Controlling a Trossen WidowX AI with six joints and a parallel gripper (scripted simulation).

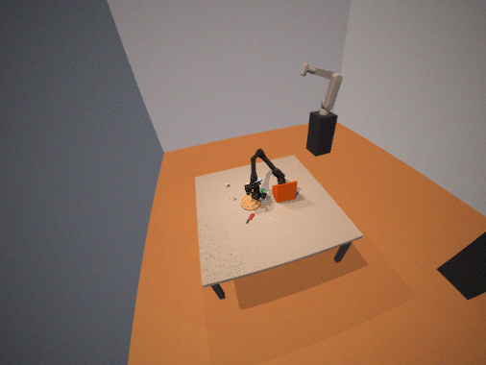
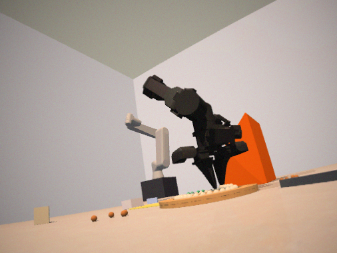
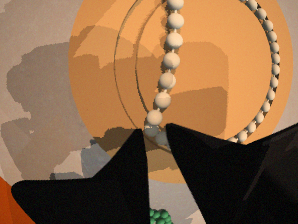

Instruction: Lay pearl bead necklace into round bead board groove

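My gripper tip is 60 mm short of the round wooden bead board, 10 mm to the left of it and 10 mm above it. From my gripper tip the other things lie so: tan cube: 340 mm to the right, 230 mm ahead; then yellow flat piece: 170 mm to the right, 20 mm below, 10 mm ahead; then red-handled tool: 170 mm to the left, 120 mm ahead, 10 mm below.
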